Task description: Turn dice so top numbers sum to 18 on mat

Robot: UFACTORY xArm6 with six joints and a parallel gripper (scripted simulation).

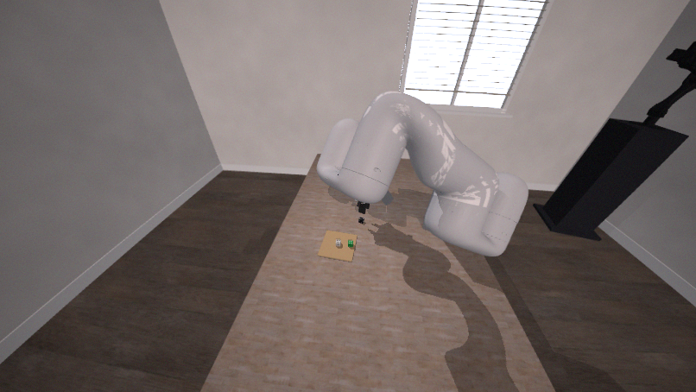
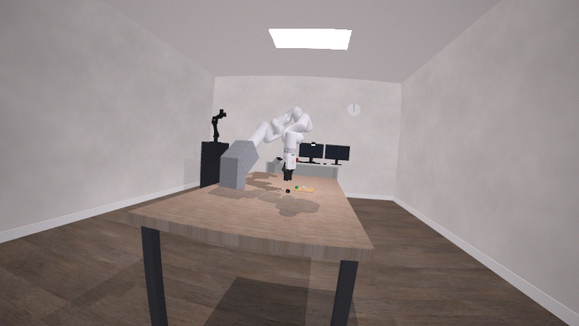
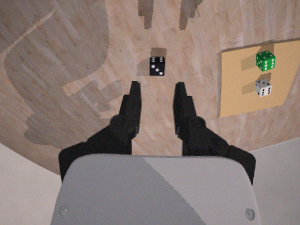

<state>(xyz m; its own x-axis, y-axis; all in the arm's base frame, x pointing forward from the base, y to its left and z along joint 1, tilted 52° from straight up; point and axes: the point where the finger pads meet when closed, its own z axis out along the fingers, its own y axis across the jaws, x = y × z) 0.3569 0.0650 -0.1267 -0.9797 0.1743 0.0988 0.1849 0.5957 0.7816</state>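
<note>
Now: hand 90 mm above the black die and 10 mm short of it. The rest, counted from my hand: mat: 170 mm to the left, 100 mm below, 60 mm ahead; white die: 170 mm to the left, 80 mm below, 60 mm ahead; green die: 150 mm to the left, 80 mm below, 10 mm ahead.
</note>
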